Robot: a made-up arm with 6 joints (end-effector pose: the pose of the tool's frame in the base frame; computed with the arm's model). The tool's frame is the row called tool.
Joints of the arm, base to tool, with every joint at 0 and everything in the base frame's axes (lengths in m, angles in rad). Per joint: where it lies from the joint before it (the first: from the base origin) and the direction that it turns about. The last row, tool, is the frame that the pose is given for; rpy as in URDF.
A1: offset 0 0 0.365 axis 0 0 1
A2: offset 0 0 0 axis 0 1 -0.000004
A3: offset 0.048 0 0.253 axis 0 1 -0.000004
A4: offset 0.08 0 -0.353 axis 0 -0.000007 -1
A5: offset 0 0 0 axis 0 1 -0.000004
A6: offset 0.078 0 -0.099 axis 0 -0.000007 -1
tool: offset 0 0 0 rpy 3.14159 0 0
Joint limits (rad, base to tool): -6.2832..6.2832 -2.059..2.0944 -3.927..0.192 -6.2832..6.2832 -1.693..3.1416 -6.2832..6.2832
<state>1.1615 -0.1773 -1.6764 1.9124 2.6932 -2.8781</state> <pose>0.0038 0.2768 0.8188 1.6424 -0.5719 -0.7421</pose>
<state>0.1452 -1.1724 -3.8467 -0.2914 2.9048 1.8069</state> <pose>-0.4721 -0.0978 0.4385 -0.5517 0.9224 -0.8554</pose>
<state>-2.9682 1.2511 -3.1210 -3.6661 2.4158 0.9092</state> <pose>-0.4976 -0.1502 0.6755 -0.9719 1.0279 -1.6113</pose>
Working (the frame after each row of the table, in the pose's form):
after A1: 0.0000 0.0000 0.3650 0.0000 0.0000 -2.9682
after A2: 0.0000 0.0000 0.3650 1.7550 0.1525 -2.4297
after A3: -0.2514 -0.0440 0.3989 -2.4389 -0.2120 -1.8002
after A4: -0.5605 -0.0982 0.5794 0.3315 1.8688 0.4790
after A5: -0.5605 -0.0982 0.5794 0.3323 -1.9066 -0.4831
after A6: -0.4976 -0.1502 0.6755 1.2111 -1.6710 -1.0660

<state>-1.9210 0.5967 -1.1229 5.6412 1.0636 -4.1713</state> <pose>-0.1828 -0.4156 0.1621 -0.5313 -2.5093 -0.6249</pose>
Working (the frame after each row of the table, in the pose's form):
after A1: 0.0000 0.0000 0.3650 0.0000 0.0000 -1.9210
after A2: 0.0000 0.0000 0.3650 0.5707 0.3991 -1.8558
after A3: -0.0624 -0.1708 0.5473 -0.5038 -0.3523 -1.8703
after A4: -0.1470 -0.4023 0.2822 -0.5397 -0.1606 -1.2477
after A5: -0.1470 -0.4023 0.2822 0.1720 0.7312 -1.3850
after A6: -0.1828 -0.4156 0.1621 0.6957 -0.6427 2.5809

